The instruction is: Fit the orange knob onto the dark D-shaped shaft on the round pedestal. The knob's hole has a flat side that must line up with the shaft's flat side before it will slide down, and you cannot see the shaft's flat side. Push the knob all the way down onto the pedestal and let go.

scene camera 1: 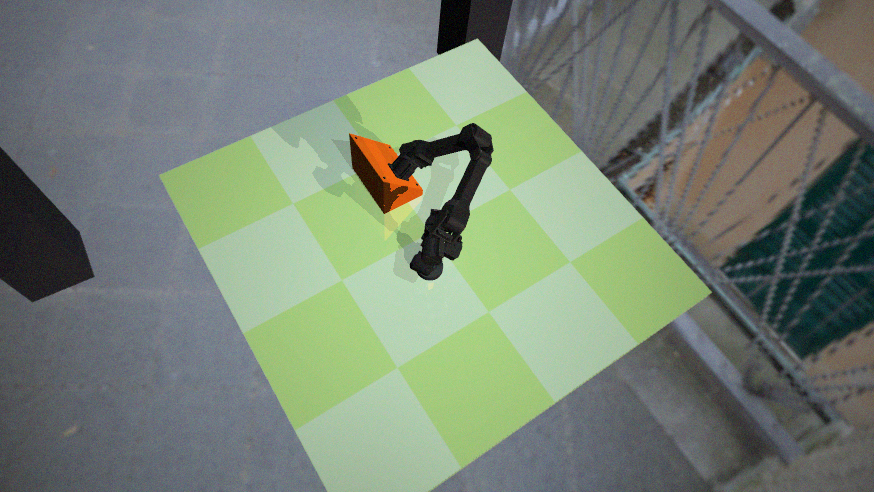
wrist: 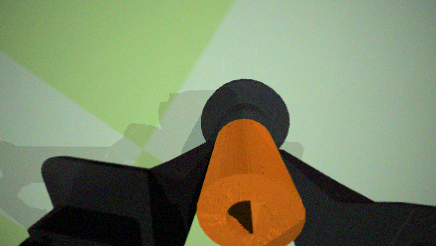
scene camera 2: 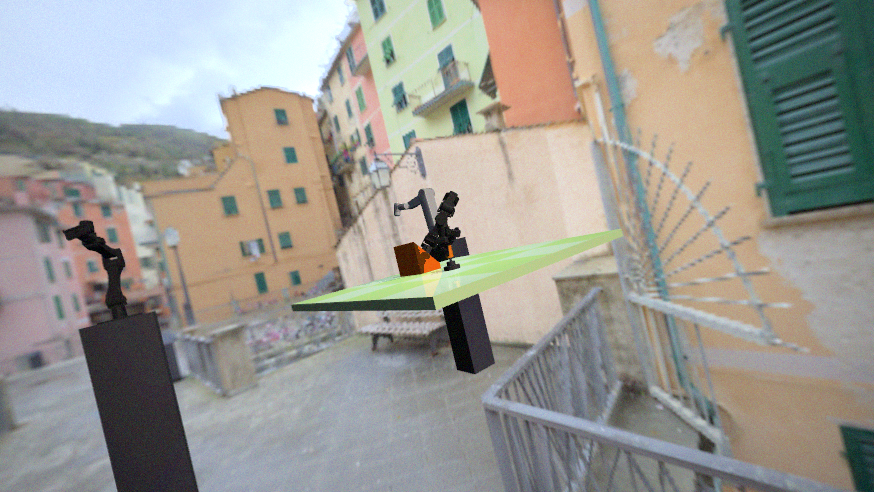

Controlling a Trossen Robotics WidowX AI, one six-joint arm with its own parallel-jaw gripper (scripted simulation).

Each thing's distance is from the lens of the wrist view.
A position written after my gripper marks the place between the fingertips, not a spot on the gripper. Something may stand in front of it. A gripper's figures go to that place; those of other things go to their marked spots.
my gripper (wrist: 244, 151): 11 cm
orange knob (wrist: 247, 187): 6 cm
